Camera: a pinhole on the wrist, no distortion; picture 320 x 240 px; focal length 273.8 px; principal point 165.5 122.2 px. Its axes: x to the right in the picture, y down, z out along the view. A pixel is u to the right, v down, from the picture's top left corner.
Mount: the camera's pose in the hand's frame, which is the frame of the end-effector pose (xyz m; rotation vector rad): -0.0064 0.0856 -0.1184 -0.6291 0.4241 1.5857
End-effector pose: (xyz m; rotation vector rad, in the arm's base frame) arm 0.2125 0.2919 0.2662 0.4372 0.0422 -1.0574
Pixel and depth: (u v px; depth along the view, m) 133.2 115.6 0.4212
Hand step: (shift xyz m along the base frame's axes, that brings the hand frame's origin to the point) 0.1889 0.0840 0.3340
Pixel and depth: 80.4 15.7 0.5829
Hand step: 0.2644 -0.1536 0.5020
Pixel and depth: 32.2 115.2 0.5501
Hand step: 0.0661 -0.0346 0.5213
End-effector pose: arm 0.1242 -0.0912 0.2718 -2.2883 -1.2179 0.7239
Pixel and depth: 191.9 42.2 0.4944
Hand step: 0.1424 -0.1377 -0.4715
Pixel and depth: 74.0 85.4 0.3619
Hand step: -0.0234 -0.0832 -0.3143
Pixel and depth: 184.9 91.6 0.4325
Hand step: 0.0931 -0.1847 -0.3782
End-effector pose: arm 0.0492 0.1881 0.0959 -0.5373 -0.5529 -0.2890
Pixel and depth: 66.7 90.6 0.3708
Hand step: -0.0348 0.3188 0.0921
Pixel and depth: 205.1 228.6 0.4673
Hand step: -0.1275 0.4651 -0.1729
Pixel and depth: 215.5 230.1 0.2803
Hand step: -0.0406 0.2845 -0.1623
